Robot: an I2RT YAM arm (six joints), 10 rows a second.
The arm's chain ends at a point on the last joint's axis. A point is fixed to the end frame.
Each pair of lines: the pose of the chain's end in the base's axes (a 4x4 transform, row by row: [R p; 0 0 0 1], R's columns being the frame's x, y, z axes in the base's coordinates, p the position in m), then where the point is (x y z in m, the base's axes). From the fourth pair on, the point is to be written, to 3 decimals.
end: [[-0.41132 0.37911 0.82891 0.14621], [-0.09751 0.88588 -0.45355 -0.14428], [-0.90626 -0.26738 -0.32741 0.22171], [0 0 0 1]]
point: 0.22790 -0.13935 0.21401
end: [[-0.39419 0.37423 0.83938 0.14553], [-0.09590 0.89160 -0.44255 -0.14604], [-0.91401 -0.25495 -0.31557 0.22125], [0 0 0 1]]
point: 0.22729 -0.14019 0.21503
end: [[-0.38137 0.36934 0.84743 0.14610], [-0.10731 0.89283 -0.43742 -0.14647], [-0.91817 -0.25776 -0.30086 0.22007], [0 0 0 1]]
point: 0.22787 -0.13991 0.21485
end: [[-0.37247 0.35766 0.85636 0.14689], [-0.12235 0.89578 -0.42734 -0.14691], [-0.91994 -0.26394 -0.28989 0.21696], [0 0 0 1]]
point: 0.229 -0.139 0.212
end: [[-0.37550 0.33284 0.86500 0.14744], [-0.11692 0.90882 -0.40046 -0.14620], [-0.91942 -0.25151 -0.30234 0.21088], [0 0 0 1]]
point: 0.229 -0.136 0.206
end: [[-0.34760 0.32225 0.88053 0.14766], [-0.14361 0.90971 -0.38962 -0.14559], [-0.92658 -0.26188 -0.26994 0.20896], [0 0 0 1]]
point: 0.229 -0.134 0.206
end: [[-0.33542 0.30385 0.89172 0.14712], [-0.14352 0.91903 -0.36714 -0.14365], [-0.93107 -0.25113 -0.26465 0.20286], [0 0 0 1]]
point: 0.228 -0.130 0.201
